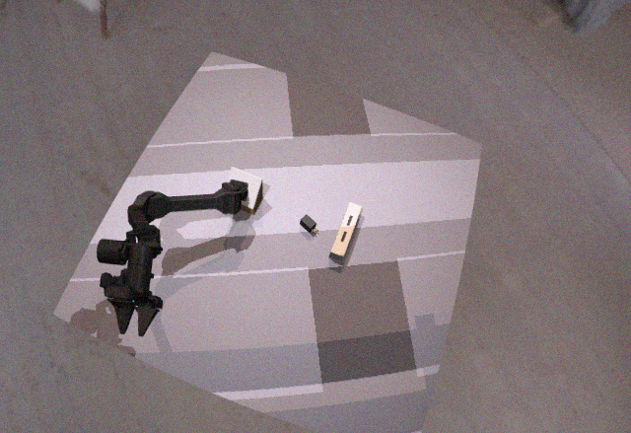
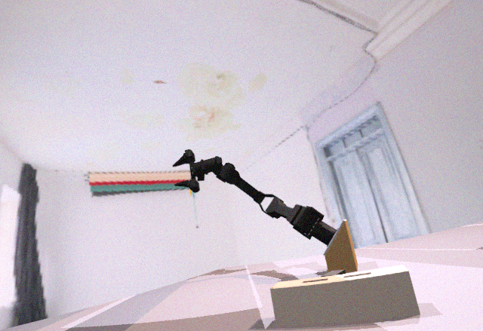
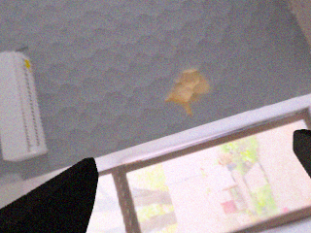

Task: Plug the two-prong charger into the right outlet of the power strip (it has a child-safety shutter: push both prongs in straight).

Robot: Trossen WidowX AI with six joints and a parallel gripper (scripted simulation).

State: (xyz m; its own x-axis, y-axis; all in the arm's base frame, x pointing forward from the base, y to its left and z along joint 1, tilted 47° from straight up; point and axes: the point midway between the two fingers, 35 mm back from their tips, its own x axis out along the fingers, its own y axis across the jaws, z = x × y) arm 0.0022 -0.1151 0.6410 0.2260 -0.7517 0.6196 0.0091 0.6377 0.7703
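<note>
Now: gripper tip 30 cm short of the black two-prong charger, 56 cm to the right of it and 42 cm above it.
</note>
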